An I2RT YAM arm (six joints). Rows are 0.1 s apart.
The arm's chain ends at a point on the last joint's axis. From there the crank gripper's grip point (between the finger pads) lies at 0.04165 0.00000 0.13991 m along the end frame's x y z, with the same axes.
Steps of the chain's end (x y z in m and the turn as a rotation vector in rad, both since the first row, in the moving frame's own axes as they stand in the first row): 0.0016 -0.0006 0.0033 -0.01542 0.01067 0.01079; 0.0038 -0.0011 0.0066 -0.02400 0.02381 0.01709; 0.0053 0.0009 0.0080 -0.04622 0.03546 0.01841; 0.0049 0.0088 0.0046 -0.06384 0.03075 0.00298; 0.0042 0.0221 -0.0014 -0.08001 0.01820 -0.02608; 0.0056 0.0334 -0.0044 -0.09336 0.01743 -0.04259; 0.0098 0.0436 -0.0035 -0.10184 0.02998 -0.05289; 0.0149 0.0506 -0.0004 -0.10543 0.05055 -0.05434
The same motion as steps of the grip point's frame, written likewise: 0.0031 0.0020 0.0028 -0.01542 0.01067 0.01079; 0.0071 0.0030 0.0055 -0.02400 0.02381 0.01709; 0.0102 0.0081 0.0063 -0.04622 0.03546 0.01841; 0.0092 0.0178 0.0030 -0.06384 0.03075 0.00298; 0.0069 0.0321 -0.0026 -0.08001 0.01820 -0.02608; 0.0083 0.0446 -0.0057 -0.09336 0.01743 -0.04259; 0.0143 0.0554 -0.0054 -0.10184 0.02998 -0.05289; 0.0222 0.0628 -0.0033 -0.10543 0.05055 -0.05434
